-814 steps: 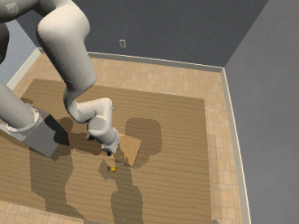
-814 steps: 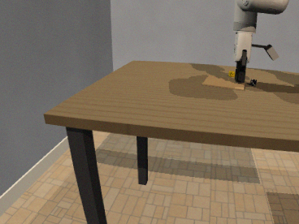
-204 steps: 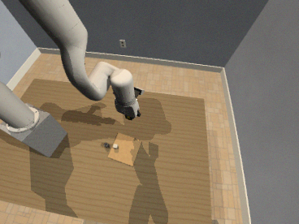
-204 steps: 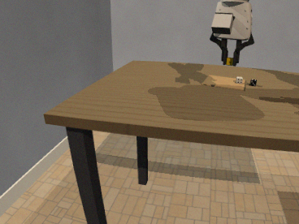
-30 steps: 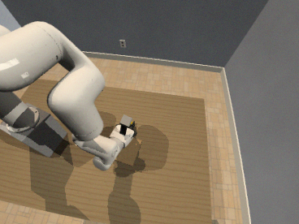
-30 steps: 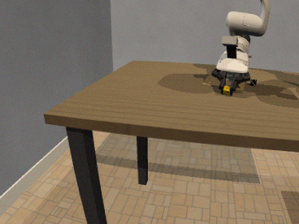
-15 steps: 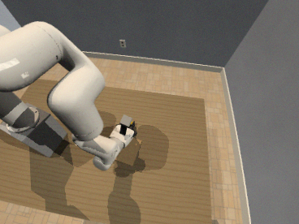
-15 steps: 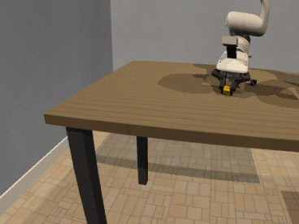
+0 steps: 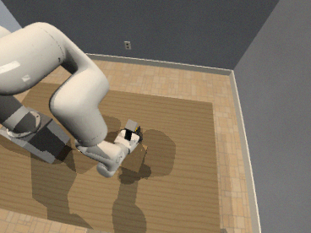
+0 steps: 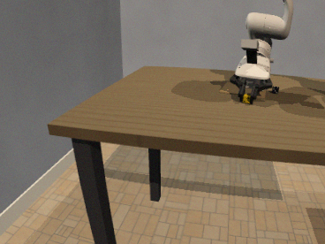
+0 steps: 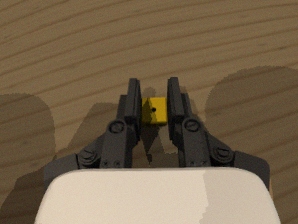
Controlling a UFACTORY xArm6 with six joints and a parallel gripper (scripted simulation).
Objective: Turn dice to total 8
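Right now my hand is 10 mm above the yellow die. From my hand the other things lie so: black die (80 mm behind, 150 mm to the right, 10 mm below); tan mat (20 mm ahead, 130 mm to the right, 20 mm below); white die (30 mm behind, 140 mm to the right, 10 mm below).
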